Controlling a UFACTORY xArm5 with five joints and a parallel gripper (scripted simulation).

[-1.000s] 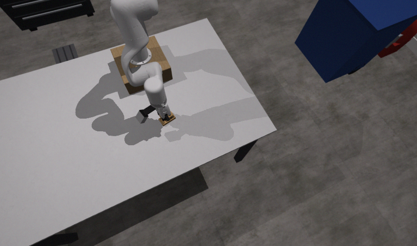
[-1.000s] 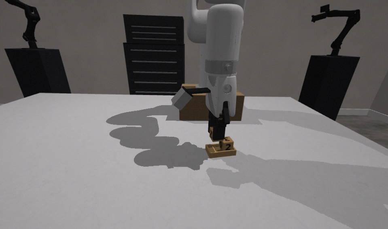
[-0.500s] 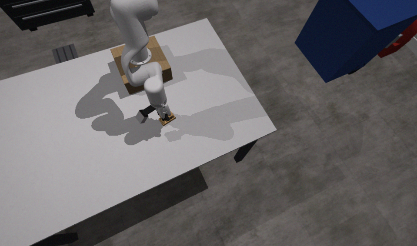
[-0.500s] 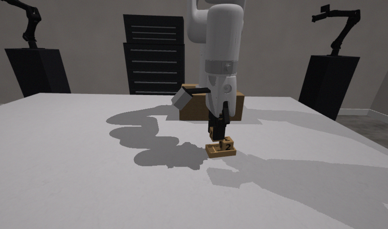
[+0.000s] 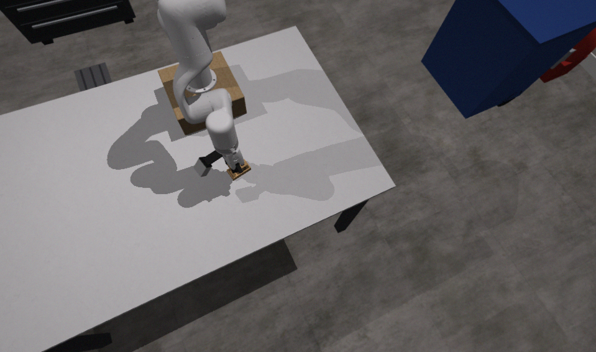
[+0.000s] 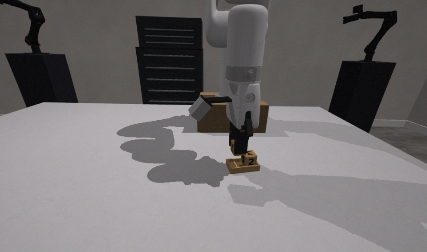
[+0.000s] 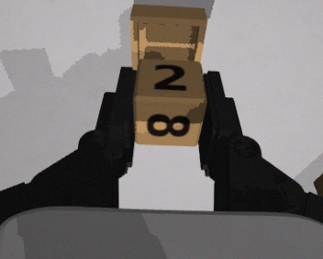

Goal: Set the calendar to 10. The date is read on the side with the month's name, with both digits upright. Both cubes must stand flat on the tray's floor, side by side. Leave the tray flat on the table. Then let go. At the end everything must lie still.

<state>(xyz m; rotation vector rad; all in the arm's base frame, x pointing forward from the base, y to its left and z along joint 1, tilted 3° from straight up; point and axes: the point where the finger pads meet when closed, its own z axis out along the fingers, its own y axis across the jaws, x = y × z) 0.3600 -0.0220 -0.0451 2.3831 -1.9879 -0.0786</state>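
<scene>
Now: hand 2 cm to the right of the wooden calendar tray and 7 cm above it.
</scene>
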